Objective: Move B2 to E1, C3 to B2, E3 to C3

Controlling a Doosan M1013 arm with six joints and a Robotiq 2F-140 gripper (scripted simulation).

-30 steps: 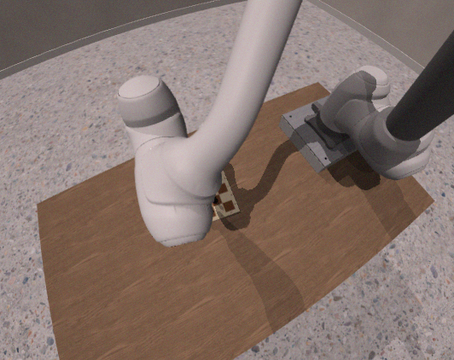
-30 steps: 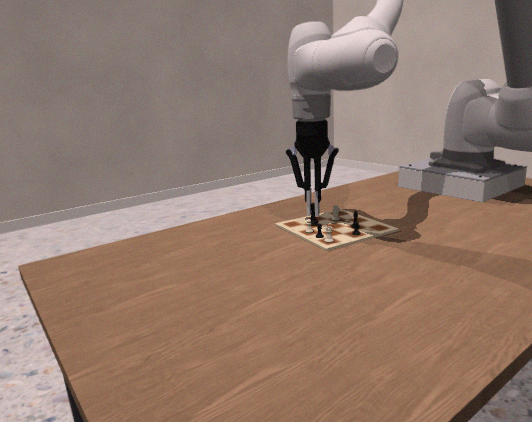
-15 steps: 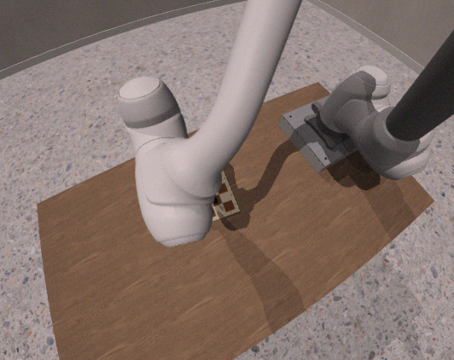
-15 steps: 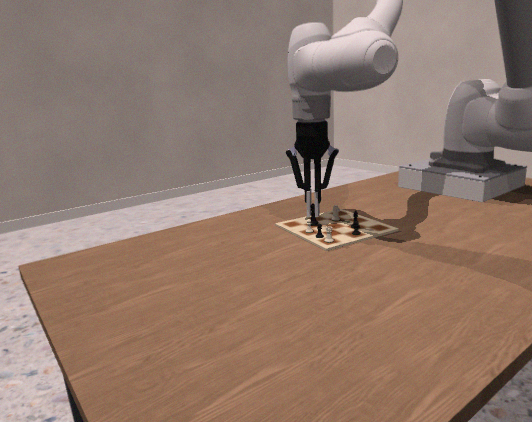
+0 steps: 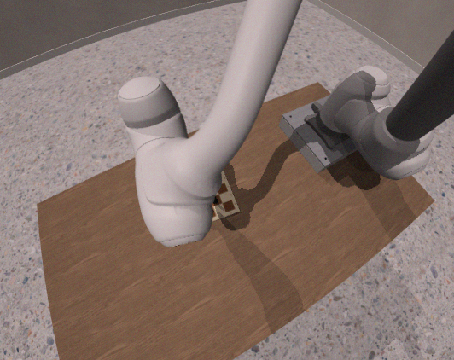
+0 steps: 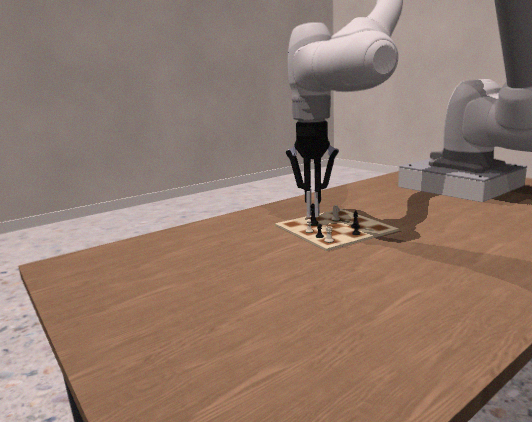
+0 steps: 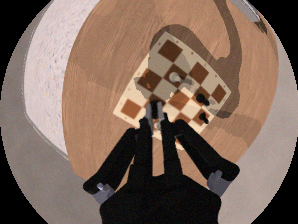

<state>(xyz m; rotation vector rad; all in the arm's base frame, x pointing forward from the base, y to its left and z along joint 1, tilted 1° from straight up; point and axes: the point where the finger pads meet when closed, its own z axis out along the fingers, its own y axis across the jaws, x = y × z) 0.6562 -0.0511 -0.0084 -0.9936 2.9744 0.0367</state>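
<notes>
Now: hand 3 cm above the tall black piece. From my hand the other things lie so: chessboard: 6 cm below, 4 cm to the left, 3 cm behind.
</notes>
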